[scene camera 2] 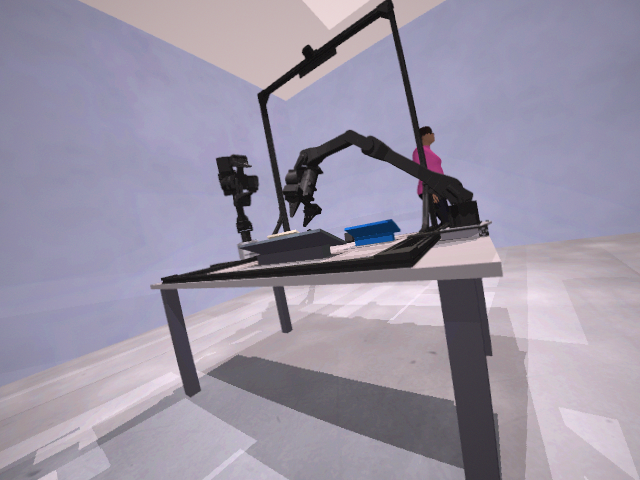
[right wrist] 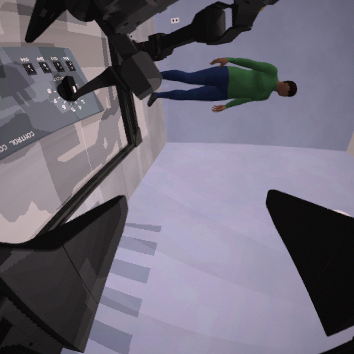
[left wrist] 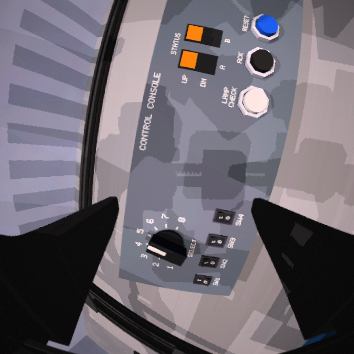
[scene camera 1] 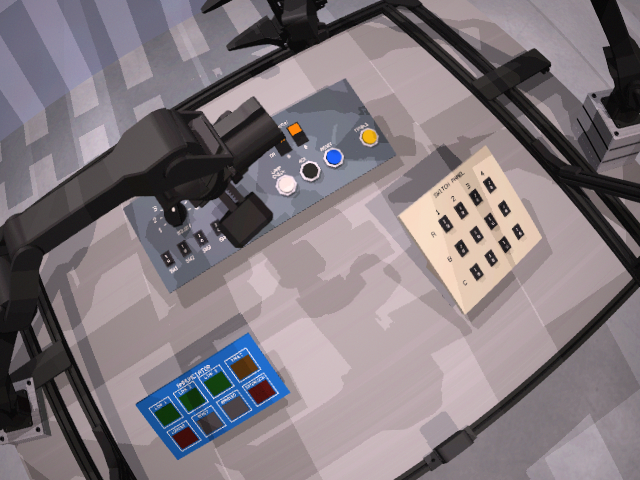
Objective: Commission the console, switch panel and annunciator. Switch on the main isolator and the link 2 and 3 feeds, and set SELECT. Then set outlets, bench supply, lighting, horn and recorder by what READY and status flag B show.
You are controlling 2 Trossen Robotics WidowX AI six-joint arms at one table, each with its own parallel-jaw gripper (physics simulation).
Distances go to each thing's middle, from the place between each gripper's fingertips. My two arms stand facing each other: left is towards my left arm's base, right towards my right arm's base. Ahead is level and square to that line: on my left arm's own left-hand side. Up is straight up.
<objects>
The SELECT knob [left wrist: 167, 244] is 20 mm ahead of my left hand, 80 mm to the left of it and 50 mm below it.
Right now the SELECT knob is 23 cm below my right hand, 15 cm to the left of it and 9 cm behind it.
</objects>
